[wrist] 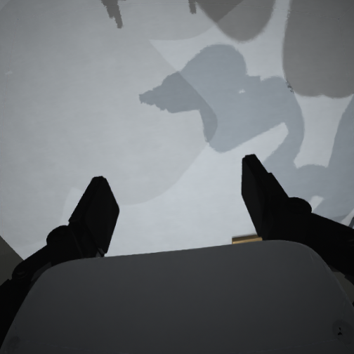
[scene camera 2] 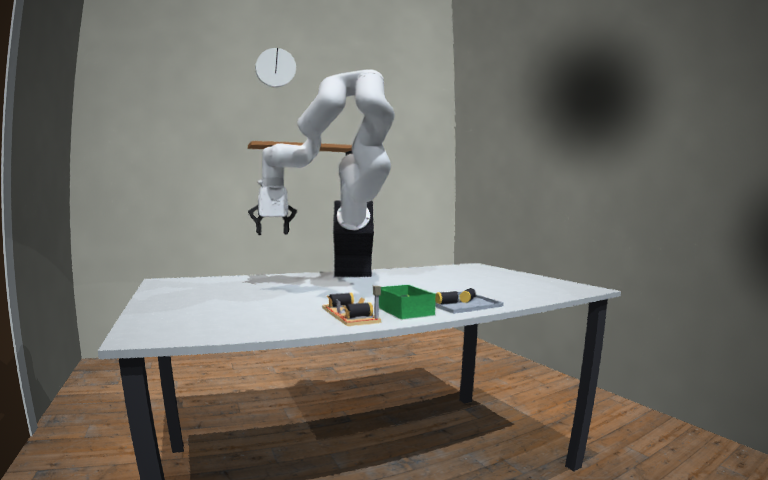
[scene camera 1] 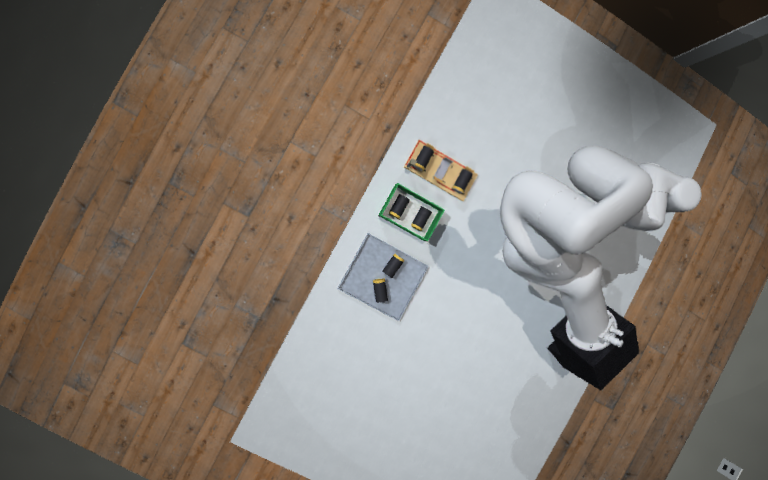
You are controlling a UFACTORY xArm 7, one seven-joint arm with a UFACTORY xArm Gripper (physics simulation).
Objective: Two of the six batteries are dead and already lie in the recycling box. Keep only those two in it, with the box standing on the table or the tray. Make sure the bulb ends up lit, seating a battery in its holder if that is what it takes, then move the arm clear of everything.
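Where they show: gripper, fingertip midpoint: (scene camera 2: 272, 234); arm's base, origin of the base link: (scene camera 2: 353, 216) (scene camera 1: 591, 328).
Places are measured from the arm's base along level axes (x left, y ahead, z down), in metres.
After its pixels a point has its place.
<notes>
My gripper (scene camera 2: 272, 230) @(x -0.328, y 0.091, z 0.058 m) (wrist: 175, 184) is open and empty, high above the table; the arm hides it in scene camera 1. The green recycling box (scene camera 1: 435, 225) @(x -0.051, y 0.450, z 0.187 m) (scene camera 2: 416, 302) @(x -0.058, y 0.597, z 0.203 m) stands upright with a black battery (scene camera 1: 399, 206) @(x -0.050, y 0.561, z 0.208 m) and another battery (scene camera 1: 420, 217) @(x -0.052, y 0.494, z 0.210 m) inside. The grey tray (scene camera 1: 362, 266) @(x 0.148, y 0.567, z 0.242 m) (scene camera 2: 478, 304) @(x 0.180, y 0.551, z 0.242 m) bears a battery (scene camera 1: 393, 266) @(x 0.105, y 0.494, z 0.208 m) and a second battery (scene camera 1: 380, 290) @(x 0.181, y 0.494, z 0.208 m), lying apart. The tan circuit board (scene camera 1: 433, 168) @(x -0.196, y 0.524, z 0.235 m) (scene camera 2: 365, 322) @(x -0.200, y 0.601, z 0.240 m) bears a battery (scene camera 1: 424, 157) @(x -0.202, y 0.566, z 0.200 m) (scene camera 2: 358, 310) @(x -0.210, y 0.582, z 0.213 m) at one end and another battery (scene camera 1: 462, 181) @(x -0.198, y 0.439, z 0.200 m) (scene camera 2: 340, 300) @(x -0.211, y 0.452, z 0.215 m) at the other. I cannot make out a glowing bulb.
A grey piece (scene camera 1: 444, 168) @(x -0.212, y 0.496, z 0.234 m) lies between the board's batteries. A thin post (scene camera 2: 376, 305) @(x -0.168, y 0.595, z 0.201 m) with a brownish block on top rises at the board's edge beside the box. The arm's black base (scene camera 1: 600, 362) @(x 0.066, y -0.031, z -0.055 m) (scene camera 2: 352, 249) @(x 0.016, y -0.049, z 0.130 m) stands at the table's far edge. A tan edge (wrist: 246, 239) shows past the gripper body.
</notes>
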